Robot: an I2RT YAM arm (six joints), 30 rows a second.
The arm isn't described. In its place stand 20 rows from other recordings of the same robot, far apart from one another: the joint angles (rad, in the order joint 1, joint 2, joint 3, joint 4, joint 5, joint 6), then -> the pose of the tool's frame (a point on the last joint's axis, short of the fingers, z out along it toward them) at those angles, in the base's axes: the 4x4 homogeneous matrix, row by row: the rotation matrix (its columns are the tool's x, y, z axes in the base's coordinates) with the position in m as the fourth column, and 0 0 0 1 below.
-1.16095, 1.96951, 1.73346, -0.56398, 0.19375, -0.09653 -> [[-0.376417 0.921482 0.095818 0.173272], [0.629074 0.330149 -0.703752 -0.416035], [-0.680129 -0.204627 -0.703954 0.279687], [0 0 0 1]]
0.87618, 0.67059, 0.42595, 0.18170, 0.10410, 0.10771 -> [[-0.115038 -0.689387 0.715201 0.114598], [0.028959 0.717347 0.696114 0.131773], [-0.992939 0.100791 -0.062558 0.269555], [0 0 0 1]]
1.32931, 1.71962, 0.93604, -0.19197, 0.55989, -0.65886 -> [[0.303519 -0.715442 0.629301 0.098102], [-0.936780 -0.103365 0.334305 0.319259], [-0.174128 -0.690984 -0.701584 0.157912], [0 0 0 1]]
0.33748, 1.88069, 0.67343, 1.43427, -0.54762, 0.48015 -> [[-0.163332 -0.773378 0.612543 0.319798], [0.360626 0.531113 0.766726 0.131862], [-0.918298 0.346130 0.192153 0.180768], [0 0 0 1]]
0.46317, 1.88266, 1.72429, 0.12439, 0.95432, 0.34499 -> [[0.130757 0.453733 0.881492 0.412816], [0.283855 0.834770 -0.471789 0.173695], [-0.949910 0.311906 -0.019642 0.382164], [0 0 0 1]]
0.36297, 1.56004, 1.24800, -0.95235, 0.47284, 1.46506 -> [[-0.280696 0.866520 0.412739 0.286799], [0.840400 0.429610 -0.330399 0.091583], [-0.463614 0.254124 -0.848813 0.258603], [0 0 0 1]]
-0.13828, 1.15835, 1.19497, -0.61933, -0.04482, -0.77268 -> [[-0.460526 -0.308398 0.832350 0.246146], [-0.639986 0.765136 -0.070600 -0.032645], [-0.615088 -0.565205 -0.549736 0.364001], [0 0 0 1]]
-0.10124, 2.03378, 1.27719, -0.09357, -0.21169, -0.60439 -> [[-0.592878 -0.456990 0.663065 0.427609], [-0.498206 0.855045 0.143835 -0.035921], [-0.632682 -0.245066 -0.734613 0.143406], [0 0 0 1]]
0.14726, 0.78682, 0.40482, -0.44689, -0.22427, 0.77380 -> [[-0.725426 0.300970 0.619011 0.153891], [0.581207 0.749622 0.316648 0.030831], [-0.368723 0.589478 -0.718720 0.184651], [0 0 0 1]]
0.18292, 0.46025, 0.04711, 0.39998, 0.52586, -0.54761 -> [[-0.186097 0.280313 0.941696 0.137696], [-0.492371 0.802803 -0.336271 0.007300], [-0.850258 -0.526243 -0.011382 0.185972], [0 0 0 1]]
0.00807, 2.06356, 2.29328, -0.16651, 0.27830, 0.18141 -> [[0.110193 0.250637 0.961789 0.477865], [0.174370 0.947799 -0.266969 -0.005924], [-0.978495 0.197125 0.060737 0.467140], [0 0 0 1]]
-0.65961, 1.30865, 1.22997, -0.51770, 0.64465, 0.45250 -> [[-0.013229 0.987927 0.154354 0.212350], [0.452497 0.143572 -0.880133 -0.191745], [-0.891668 0.058202 -0.448933 0.351496], [0 0 0 1]]
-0.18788, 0.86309, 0.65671, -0.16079, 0.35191, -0.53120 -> [[-0.552982 0.245027 0.796349 0.194904], [-0.378908 0.777274 -0.502270 -0.049546], [-0.742051 -0.579489 -0.336976 0.284065], [0 0 0 1]]
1.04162, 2.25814, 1.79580, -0.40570, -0.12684, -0.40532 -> [[-0.000080 -0.976733 0.214460 0.250642], [-0.774954 0.135603 0.617299 0.437508], [-0.632018 -0.166147 -0.756934 0.178563], [0 0 0 1]]
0.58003, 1.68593, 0.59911, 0.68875, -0.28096, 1.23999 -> [[-0.805527 0.066189 0.588850 0.259893], [0.558587 0.416458 0.717317 0.182087], [-0.197753 0.906742 -0.372440 0.144866], [0 0 0 1]]
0.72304, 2.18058, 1.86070, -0.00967, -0.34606, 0.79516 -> [[-0.786114 -0.431060 0.442957 0.385154], [0.202058 0.498059 0.843273 0.355988], [-0.584121 0.752412 -0.304432 0.275051], [0 0 0 1]]
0.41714, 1.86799, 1.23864, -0.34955, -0.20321, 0.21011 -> [[-0.846270 -0.330520 0.417833 0.354952], [-0.151586 0.901257 0.405904 0.165155], [-0.510734 0.280166 -0.812808 0.179874], [0 0 0 1]]
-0.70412, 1.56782, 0.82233, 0.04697, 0.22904, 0.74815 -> [[0.159788 0.892662 0.421453 0.241065], [0.733523 0.178344 -0.655849 -0.215354], [-0.660615 0.413942 -0.626291 0.185511], [0 0 0 1]]
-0.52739, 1.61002, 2.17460, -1.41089, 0.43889, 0.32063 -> [[-0.393831 0.867260 0.304559 0.230564], [0.559529 0.489070 -0.669133 -0.151790], [-0.729263 -0.093116 -0.677868 0.479531], [0 0 0 1]]
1.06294, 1.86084, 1.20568, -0.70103, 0.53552, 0.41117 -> [[-0.714771 -0.450478 0.534950 0.185405], [-0.577479 0.811636 -0.088123 0.295779], [-0.394488 -0.371910 -0.840275 0.162561], [0 0 0 1]]
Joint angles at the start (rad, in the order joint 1, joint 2, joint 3, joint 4, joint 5, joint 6):
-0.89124, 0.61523, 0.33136, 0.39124, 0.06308, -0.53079
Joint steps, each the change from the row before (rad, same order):
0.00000, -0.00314, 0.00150, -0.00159, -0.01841, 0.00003
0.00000, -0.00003, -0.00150, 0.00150, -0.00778, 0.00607
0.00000, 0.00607, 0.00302, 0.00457, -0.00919, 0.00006
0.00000, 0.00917, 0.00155, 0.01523, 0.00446, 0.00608
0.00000, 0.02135, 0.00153, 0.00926, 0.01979, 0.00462
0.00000, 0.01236, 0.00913, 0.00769, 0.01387, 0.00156
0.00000, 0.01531, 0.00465, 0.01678, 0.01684, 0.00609
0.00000, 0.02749, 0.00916, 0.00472, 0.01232, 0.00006
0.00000, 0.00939, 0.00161, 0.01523, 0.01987, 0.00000
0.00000, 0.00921, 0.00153, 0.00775, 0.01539, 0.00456
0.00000, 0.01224, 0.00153, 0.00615, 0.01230, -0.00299
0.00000, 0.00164, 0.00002, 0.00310, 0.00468, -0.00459
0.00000, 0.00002, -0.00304, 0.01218, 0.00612, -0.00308
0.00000, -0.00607, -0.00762, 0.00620, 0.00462, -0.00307
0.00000, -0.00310, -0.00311, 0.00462, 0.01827, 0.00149
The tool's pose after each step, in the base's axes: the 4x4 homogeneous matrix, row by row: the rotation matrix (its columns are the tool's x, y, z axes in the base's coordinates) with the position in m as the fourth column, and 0 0 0 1 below. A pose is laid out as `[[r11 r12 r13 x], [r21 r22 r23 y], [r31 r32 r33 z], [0 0 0 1]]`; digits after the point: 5 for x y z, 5 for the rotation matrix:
[[-0.34774 0.72928 0.58926 0.10238], [-0.37424 0.46828 -0.80041 -0.12925], [-0.85966 -0.49886 0.11009 0.26741], [0 0 0 1]]
[[-0.34098 0.72740 0.59551 0.10259], [-0.37453 0.47591 -0.79576 -0.12906], [-0.86224 -0.49437 0.11015 0.26704], [0 0 0 1]]
[[-0.33736 0.72312 0.60273 0.10340], [-0.37917 0.48165 -0.79009 -0.12955], [-0.86164 -0.49508 0.11169 0.26775], [0 0 0 1]]
[[-0.33015 0.72983 0.59863 0.10404], [-0.37960 0.47799 -0.79210 -0.13060], [-0.86424 -0.48875 0.11923 0.26862], [0 0 0 1]]
[[-0.33828 0.73832 0.58348 0.10548], [-0.36249 0.46996 -0.80482 -0.13349], [-0.86843 -0.48376 0.10866 0.26701], [0 0 0 1]]
[[-0.33862 0.74718 0.57189 0.10625], [-0.35928 0.45907 -0.81251 -0.13524], [-0.86963 -0.48060 0.11299 0.26927], [0 0 0 1]]
[[-0.33532 0.75937 0.55760 0.10715], [-0.35396 0.44696 -0.82155 -0.13730], [-0.87308 -0.47285 0.11891 0.27042], [0 0 0 1]]
[[-0.34605 0.76130 0.54834 0.10952], [-0.33975 0.44310 -0.82960 -0.14093], [-0.87454 -0.47338 0.10531 0.26993], [0 0 0 1]]
[[-0.34716 0.77289 0.53116 0.10975], [-0.33677 0.42586 -0.83978 -0.14234], [-0.87525 -0.47041 0.11245 0.27066], [0 0 0 1]]
[[-0.34747 0.78156 0.51809 0.11015], [-0.32863 0.41598 -0.84792 -0.14370], [-0.87822 -0.46489 0.11231 0.27057], [0 0 0 1]]
[[-0.35537 0.78471 0.50789 0.11096], [-0.32170 0.40748 -0.85467 -0.14538], [-0.87762 -0.46711 0.10763 0.26979], [0 0 0 1]]
[[-0.35931 0.78557 0.50376 0.11095], [-0.32262 0.40196 -0.85694 -0.14564], [-0.87568 -0.47043 0.10901 0.26987], [0 0 0 1]]
[[-0.35822 0.78984 0.49783 0.11063], [-0.32749 0.39304 -0.85923 -0.14558], [-0.87432 -0.47082 0.11787 0.27009], [0 0 0 1]]
[[-0.35922 0.79211 0.49348 0.10974], [-0.32989 0.38687 -0.86111 -0.14474], [-0.87300 -0.47212 0.12234 0.26902], [0 0 0 1]]
[[-0.35987 0.80172 0.47722 0.10879], [-0.32468 0.37191 -0.86964 -0.14459], [-0.87469 -0.46789 0.12646 0.26889], [0 0 0 1]]

